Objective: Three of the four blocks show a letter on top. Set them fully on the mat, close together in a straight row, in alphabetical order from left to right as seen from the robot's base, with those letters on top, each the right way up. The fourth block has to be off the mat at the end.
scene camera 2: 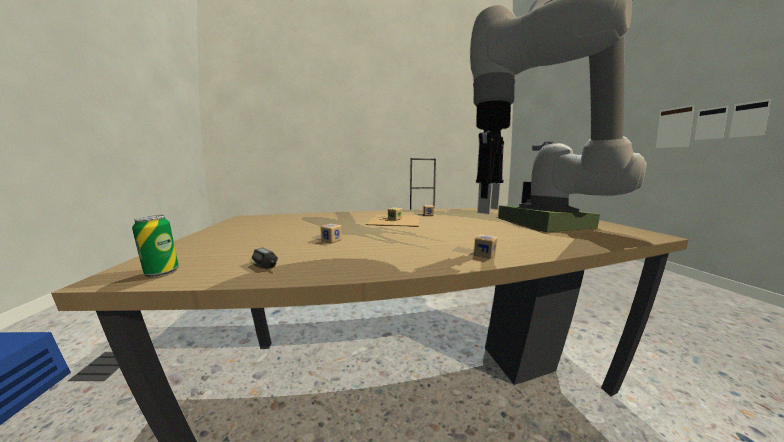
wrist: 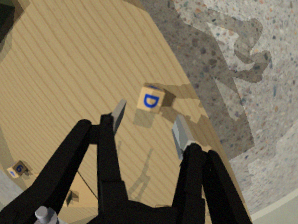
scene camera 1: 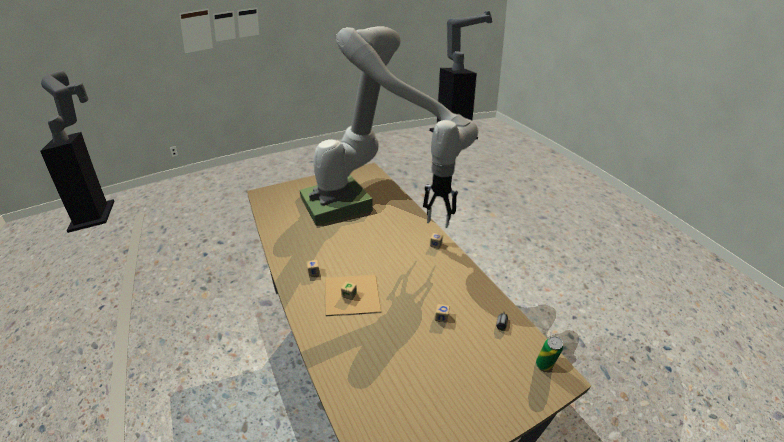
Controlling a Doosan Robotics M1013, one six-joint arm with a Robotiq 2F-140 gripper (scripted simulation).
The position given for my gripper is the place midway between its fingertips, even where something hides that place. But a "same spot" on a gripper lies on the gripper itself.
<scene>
my gripper: scene camera 2; wrist; scene camera 1 437, 224
same spot on my gripper: (wrist: 49, 190) = (scene camera 2: 502, 151)
</scene>
